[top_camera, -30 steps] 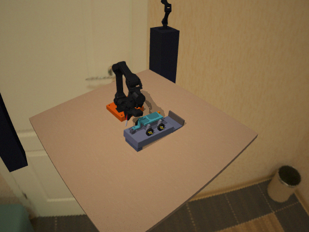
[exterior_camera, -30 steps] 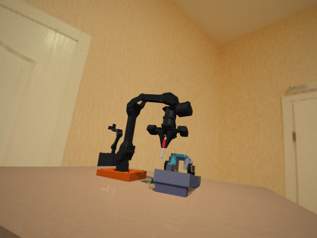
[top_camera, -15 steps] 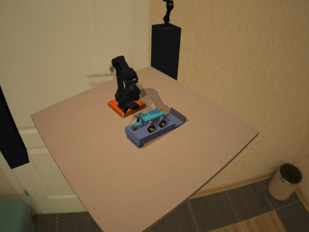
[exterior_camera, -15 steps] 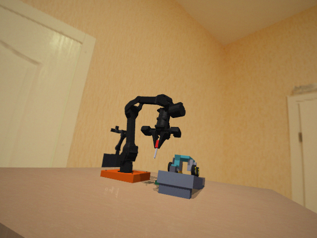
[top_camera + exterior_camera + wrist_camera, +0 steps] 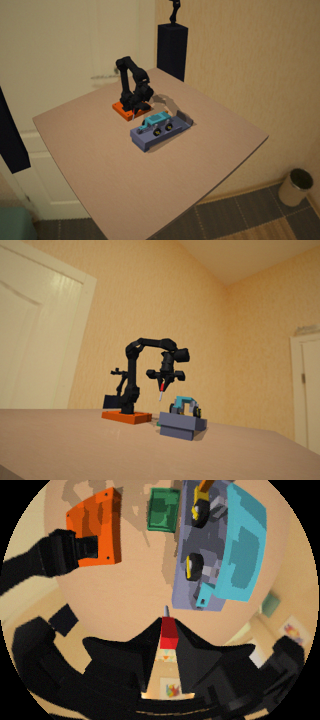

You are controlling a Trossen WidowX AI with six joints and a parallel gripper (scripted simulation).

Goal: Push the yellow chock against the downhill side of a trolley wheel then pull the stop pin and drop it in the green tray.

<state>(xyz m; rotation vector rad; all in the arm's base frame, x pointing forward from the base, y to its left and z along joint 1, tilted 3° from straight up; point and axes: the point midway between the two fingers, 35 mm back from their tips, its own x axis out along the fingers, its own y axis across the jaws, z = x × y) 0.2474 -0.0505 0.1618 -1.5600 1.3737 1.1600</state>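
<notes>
Now: the green tray 50 mm behind my gripper tip, 180 mm to the left of it and 180 mm below it. Round my gripper tip: grey-blue ramp 80 mm ahead, 110 mm to the left, 130 mm below; then teal trolley 80 mm ahead, 120 mm to the left, 70 mm below; then red-headed stop pin right at my gripper tip.
</notes>
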